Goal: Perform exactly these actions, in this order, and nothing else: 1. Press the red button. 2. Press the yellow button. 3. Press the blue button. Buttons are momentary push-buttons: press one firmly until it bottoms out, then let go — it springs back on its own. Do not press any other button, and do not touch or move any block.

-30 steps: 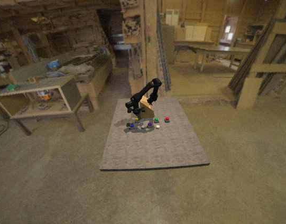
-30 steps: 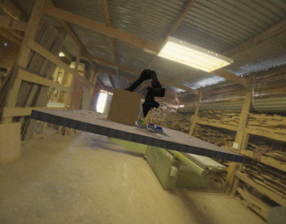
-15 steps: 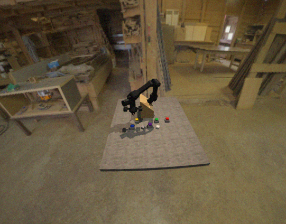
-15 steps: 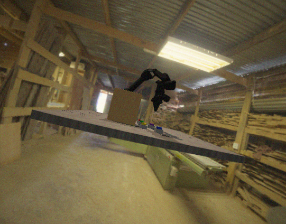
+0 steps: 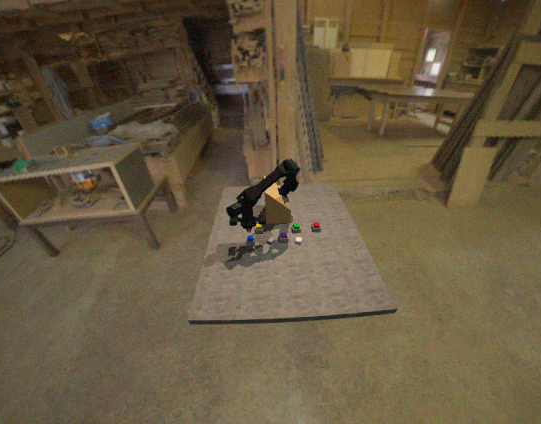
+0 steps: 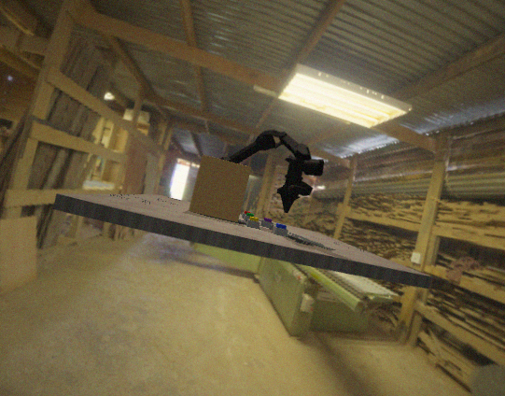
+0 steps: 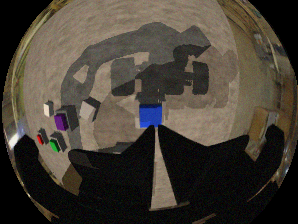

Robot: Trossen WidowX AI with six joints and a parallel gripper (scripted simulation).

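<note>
Now: gripper tip 50 mm above the blue button and 10 mm past it. Round my gripper tip: yellow button (100 mm behind, 60 mm to the left, 50 mm below); purple button (190 mm to the left, 50 mm below, 10 mm ahead); grey block (110 mm to the left, 80 mm below, 10 mm ahead).
</note>
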